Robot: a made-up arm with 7 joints. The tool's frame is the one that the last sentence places. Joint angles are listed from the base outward.
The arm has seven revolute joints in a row. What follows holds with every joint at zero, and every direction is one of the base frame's.
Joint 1 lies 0.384 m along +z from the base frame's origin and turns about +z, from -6.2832 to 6.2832 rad.
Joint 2 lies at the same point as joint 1 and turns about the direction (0, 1, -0.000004), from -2.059 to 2.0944 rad.
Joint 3 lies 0.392 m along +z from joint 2 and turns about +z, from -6.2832 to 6.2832 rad.
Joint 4 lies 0.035 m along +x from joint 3 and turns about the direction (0, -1, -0.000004), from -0.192 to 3.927 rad.
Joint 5 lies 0.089 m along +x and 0.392 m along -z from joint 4 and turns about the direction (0, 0.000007, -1), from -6.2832 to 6.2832 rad.
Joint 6 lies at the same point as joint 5 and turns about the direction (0, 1, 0.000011), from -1.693 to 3.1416 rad.
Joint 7 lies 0.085 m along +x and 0.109 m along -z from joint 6 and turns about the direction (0, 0.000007, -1), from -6.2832 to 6.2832 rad.
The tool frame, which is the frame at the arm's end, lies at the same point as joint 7; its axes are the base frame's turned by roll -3.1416, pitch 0 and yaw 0 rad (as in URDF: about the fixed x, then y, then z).
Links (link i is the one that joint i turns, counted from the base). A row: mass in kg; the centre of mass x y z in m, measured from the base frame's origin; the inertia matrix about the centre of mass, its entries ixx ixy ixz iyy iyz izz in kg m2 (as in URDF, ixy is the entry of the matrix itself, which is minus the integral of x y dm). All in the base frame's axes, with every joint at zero. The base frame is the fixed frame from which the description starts. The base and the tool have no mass.
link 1: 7.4; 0.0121 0.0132 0.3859; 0.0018 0 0 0.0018 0 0.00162
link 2: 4.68; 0.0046 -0.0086 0.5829; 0.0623 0 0 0.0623 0 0.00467
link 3: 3.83; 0.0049 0.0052 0.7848; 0.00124 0 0 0.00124 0 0.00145
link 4: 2.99; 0.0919 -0.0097 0.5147; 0.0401 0 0.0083 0.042 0 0.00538
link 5: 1.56; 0.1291 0.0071 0.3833; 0.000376 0 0 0.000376 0 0.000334
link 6: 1.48; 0.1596 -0.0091 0.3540; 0.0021 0 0.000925 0.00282 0 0.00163
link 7: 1.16; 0.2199 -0.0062 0.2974; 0.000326 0 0 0.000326 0 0.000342
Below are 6 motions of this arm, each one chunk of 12 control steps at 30 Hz.
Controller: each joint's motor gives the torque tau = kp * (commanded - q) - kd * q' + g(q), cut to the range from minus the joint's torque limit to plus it. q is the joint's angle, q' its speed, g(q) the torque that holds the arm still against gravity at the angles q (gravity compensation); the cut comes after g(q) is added. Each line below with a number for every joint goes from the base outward.
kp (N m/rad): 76 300 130 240 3.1 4.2 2.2
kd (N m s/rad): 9.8 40 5.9 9.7 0.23 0.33 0.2
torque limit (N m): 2.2 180 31 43 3.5 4.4 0.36
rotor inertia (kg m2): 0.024 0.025 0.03 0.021 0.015 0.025 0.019
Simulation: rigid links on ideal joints. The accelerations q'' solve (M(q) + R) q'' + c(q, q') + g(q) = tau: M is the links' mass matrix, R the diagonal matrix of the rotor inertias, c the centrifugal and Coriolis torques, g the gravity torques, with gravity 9.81 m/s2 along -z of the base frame. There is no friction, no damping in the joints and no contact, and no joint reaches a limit. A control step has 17 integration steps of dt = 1/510 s. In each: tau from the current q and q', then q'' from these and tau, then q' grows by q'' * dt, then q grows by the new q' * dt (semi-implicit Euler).
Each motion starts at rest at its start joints. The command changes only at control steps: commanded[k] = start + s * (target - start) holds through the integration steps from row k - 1 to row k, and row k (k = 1, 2, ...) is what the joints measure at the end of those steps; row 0 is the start. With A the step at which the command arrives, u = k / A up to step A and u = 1 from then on. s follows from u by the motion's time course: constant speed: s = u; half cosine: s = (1 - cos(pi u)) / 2; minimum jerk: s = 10 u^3 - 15 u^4 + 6 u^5; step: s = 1 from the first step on.
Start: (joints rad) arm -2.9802 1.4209 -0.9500 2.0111 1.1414 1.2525 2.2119
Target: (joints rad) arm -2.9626 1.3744 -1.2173 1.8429 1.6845 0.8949 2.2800
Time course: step
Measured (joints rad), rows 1 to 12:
1: -2.9601 1.4155 -0.9714 1.9619 1.2260 1.2219 2.2190
2: -2.9241 1.4143 -1.0238 1.8855 1.3802 1.1791 2.2333
3: -2.8928 1.4187 -1.0841 1.8283 1.5195 1.1444 2.2475
4: -2.8748 1.4218 -1.1353 1.8021 1.6134 1.1092 2.2581
5: -2.8702 1.4194 -1.1714 1.8031 1.6662 1.0643 2.2651
6: -2.8742 1.4124 -1.1960 1.8197 1.6943 1.0114 2.2702
7: -2.8812 1.4028 -1.2140 1.8394 1.7106 0.9564 2.2749
8: -2.8876 1.3921 -1.2286 1.8541 1.7201 0.9042 2.2801
9: -2.8922 1.3815 -1.2410 1.8612 1.7235 0.8578 2.2854
10: -2.8955 1.3720 -1.2508 1.8619 1.7206 0.8182 2.2901
11: -2.8989 1.3641 -1.2574 1.8594 1.7126 0.7858 2.2935
12: -2.9034 1.3581 -1.2604 1.8562 1.7017 0.7612 2.2951

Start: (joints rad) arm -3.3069 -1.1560 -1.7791 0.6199 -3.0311 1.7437 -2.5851
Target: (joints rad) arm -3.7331 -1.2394 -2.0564 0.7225 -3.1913 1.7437 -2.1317
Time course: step
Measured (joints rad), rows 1 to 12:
1: -3.2988 -1.1607 -1.8086 0.6358 -3.0925 1.7299 -2.5745
2: -3.2801 -1.1708 -1.8742 0.6718 -3.2170 1.7084 -2.5417
3: -3.2577 -1.1836 -1.9498 0.7127 -3.3366 1.6995 -2.4836
4: -3.2381 -1.1971 -2.0179 0.7453 -3.4054 1.7094 -2.4050
5: -3.2258 -1.2099 -2.0695 0.7622 -3.4073 1.7319 -2.3186
6: -3.2224 -1.2212 -2.1019 0.7632 -3.3514 1.7576 -2.2358
7: -3.2274 -1.2304 -2.1166 0.7528 -3.2602 1.7779 -2.1642
8: -3.2390 -1.2375 -2.1177 0.7373 -3.1577 1.7877 -2.1066
9: -3.2548 -1.2424 -2.1101 0.7221 -3.0637 1.7843 -2.0639
10: -3.2731 -1.2454 -2.0982 0.7107 -2.9913 1.7683 -2.0370
11: -3.2925 -1.2468 -2.0853 0.7044 -2.9480 1.7427 -2.0260
12: -3.3122 -1.2471 -2.0737 0.7031 -2.9360 1.7125 -2.0292

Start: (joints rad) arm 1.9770 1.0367 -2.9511 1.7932 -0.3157 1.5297 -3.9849
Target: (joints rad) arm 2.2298 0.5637 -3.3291 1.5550 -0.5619 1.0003 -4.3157
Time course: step
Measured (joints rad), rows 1 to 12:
1: 1.9762 1.0201 -2.9633 1.7877 -0.3186 1.4803 -3.9888
2: 1.9708 0.9844 -3.0032 1.7562 -0.3254 1.3346 -4.0014
3: 1.9554 0.9330 -3.0707 1.7067 -0.3336 1.1220 -4.0240
4: 1.9311 0.8666 -3.1525 1.6547 -0.3600 0.8941 -4.0602
5: 1.9044 0.7918 -3.2330 1.6071 -0.4116 0.7046 -4.1131
6: 1.8825 0.7179 -3.3019 1.5659 -0.4711 0.5949 -4.1767
7: 1.8722 0.6527 -3.3541 1.5324 -0.5216 0.5825 -4.2408
8: 1.8773 0.6000 -3.3902 1.5080 -0.5569 0.6595 -4.2973
9: 1.8982 0.5607 -3.4132 1.4931 -0.5765 0.8002 -4.3417
10: 1.9323 0.5336 -3.4260 1.4866 -0.5831 0.9716 -4.3721
11: 1.9753 0.5170 -3.4300 1.4865 -0.5812 1.1417 -4.3889
12: 2.0236 0.5090 -3.4258 1.4909 -0.5749 1.2859 -4.3936

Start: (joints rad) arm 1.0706 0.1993 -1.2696 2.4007 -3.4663 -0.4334 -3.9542
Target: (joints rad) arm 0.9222 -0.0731 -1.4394 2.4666 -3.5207 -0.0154 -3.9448
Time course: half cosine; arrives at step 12
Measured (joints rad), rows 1 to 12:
1: 1.0708 0.1991 -1.2699 2.4007 -3.4655 -0.4330 -3.9543
2: 1.0713 0.1983 -1.2712 2.4010 -3.4614 -0.4309 -3.9546
3: 1.0720 0.1960 -1.2744 2.4021 -3.4507 -0.4251 -3.9555
4: 1.0757 0.1910 -1.2818 2.4034 -3.4322 -0.4129 -3.9571
5: 1.0849 0.1819 -1.2941 2.4051 -3.4080 -0.3928 -3.9593
6: 1.1007 0.1680 -1.3106 2.4084 -3.3816 -0.3645 -3.9621
7: 1.1237 0.1491 -1.3304 2.4144 -3.3577 -0.3282 -3.9651
8: 1.1545 0.1255 -1.3524 2.4239 -3.3414 -0.2845 -3.9677
9: 1.1922 0.0981 -1.3749 2.4371 -3.3370 -0.2343 -3.9693
10: 1.2336 0.0685 -1.3958 2.4536 -3.3467 -0.1781 -3.9693
11: 1.2709 0.0391 -1.4123 2.4715 -3.3684 -0.1168 -3.9675
12: 1.2926 0.0127 -1.4223 2.4872 -3.3966 -0.0510 -3.9640

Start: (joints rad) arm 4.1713 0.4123 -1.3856 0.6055 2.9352 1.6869 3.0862
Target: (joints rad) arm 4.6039 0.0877 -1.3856 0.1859 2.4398 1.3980 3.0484
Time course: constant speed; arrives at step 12
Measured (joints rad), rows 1 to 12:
1: 4.1756 0.4090 -1.3880 0.6004 2.9360 1.6897 3.0865
2: 4.1862 0.4001 -1.3928 0.5847 2.9375 1.6985 3.0872
3: 4.2019 0.3864 -1.3982 0.5577 2.9377 1.7111 3.0880
4: 4.2211 0.3689 -1.4022 0.5214 2.9336 1.7213 3.0886
5: 4.2425 0.3489 -1.4040 0.4793 2.9218 1.7220 3.0887
6: 4.2661 0.3272 -1.4037 0.4349 2.8996 1.7077 3.0879
7: 4.2926 0.3043 -1.4020 0.3910 2.8654 1.6762 3.0864
8: 4.3233 0.2805 -1.3998 0.3495 2.8194 1.6293 3.0841
9: 4.3581 0.2561 -1.3968 0.3110 2.7628 1.5719 3.0812
10: 4.3964 0.2311 -1.3925 0.2753 2.6974 1.5112 3.0776
11: 4.4371 0.2058 -1.3869 0.2415 2.6250 1.4541 3.0732
12: 4.4793 0.1801 -1.3812 0.2085 2.5487 1.4065 3.0679

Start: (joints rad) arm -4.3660 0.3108 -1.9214 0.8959 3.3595 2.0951 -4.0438
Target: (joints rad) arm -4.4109 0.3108 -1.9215 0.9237 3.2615 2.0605 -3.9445
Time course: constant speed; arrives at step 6
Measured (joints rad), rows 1 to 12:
1: -4.3670 0.3108 -1.9207 0.8966 3.3585 2.0946 -4.0427
2: -4.3693 0.3109 -1.9194 0.8988 3.3547 2.0925 -4.0392
3: -4.3725 0.3109 -1.9182 0.9026 3.3469 2.0885 -4.0326
4: -4.3764 0.3111 -1.9174 0.9076 3.3348 2.0830 -4.0227
5: -4.3809 0.3112 -1.9170 0.9134 3.3186 2.0768 -4.0100
6: -4.3860 0.3114 -1.9170 0.9195 3.2993 2.0705 -3.9948
7: -4.3906 0.3116 -1.9180 0.9248 3.2790 2.0654 -3.9789
8: -4.3945 0.3117 -1.9196 0.9282 3.2608 2.0626 -3.9642
9: -4.3978 0.3118 -1.9211 0.9296 3.2469 2.0623 -3.9520
10: -4.4008 0.3117 -1.9223 0.9293 3.2382 2.0638 -3.9428
11: -4.4035 0.3116 -1.9230 0.9278 3.2348 2.0659 -3.9366
12: -4.4059 0.3113 -1.9233 0.9258 3.2359 2.0674 -3.9332

